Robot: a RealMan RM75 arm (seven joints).
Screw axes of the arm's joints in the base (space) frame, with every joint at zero. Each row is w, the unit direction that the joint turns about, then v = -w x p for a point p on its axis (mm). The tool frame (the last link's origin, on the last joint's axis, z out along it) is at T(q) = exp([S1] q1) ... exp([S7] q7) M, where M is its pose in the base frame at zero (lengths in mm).
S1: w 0 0 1 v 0 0 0
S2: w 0 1 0 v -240.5 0 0
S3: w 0 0 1 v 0 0 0
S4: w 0 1 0 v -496.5 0 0
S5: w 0 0 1 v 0 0 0
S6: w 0 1 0 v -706.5 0 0
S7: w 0 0 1 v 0 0 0
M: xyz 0 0 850.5 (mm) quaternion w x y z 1 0 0 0
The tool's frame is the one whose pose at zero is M.
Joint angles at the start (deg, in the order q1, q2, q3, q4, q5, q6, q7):
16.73, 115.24, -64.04, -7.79, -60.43, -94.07, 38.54
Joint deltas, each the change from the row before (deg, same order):
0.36, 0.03, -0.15, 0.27, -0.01, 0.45, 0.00
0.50, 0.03, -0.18, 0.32, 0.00, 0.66, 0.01
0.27, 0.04, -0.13, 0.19, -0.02, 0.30, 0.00
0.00, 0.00, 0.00, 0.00, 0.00, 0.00, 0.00
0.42, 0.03, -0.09, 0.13, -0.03, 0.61, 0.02
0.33, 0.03, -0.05, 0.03, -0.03, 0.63, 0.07
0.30, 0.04, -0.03, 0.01, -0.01, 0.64, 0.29
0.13, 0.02, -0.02, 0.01, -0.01, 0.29, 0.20
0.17, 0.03, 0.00, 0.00, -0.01, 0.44, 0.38
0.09, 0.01, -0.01, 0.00, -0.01, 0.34, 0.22
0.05, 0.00, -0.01, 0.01, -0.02, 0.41, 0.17
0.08, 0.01, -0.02, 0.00, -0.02, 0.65, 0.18
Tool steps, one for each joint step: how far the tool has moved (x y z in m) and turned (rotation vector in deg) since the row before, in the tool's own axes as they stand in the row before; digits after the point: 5 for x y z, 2 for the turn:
0.00097, -0.00033, 0.00193, -0.06, 0.38, 0.11
0.00115, -0.00074, 0.00271, -0.04, 0.53, 0.10
0.00069, -0.00003, 0.00155, -0.10, 0.26, 0.08
0.00000, 0.00000, 0.00000, 0.00, 0.00, 0.00
0.00061, -0.00098, 0.00252, -0.02, 0.42, -0.03
0.00055, -0.00112, 0.00213, 0.07, 0.41, -0.03
0.00054, -0.00114, 0.00202, 0.12, 0.39, 0.19
0.00029, -0.00046, 0.00088, 0.05, 0.19, 0.16
0.00042, -0.00076, 0.00118, 0.13, 0.27, 0.32
0.00043, -0.00057, 0.00060, 0.13, 0.24, 0.18
0.00071, -0.00065, 0.00029, 0.20, 0.32, 0.15
0.00108, -0.00102, 0.00054, 0.32, 0.49, 0.15

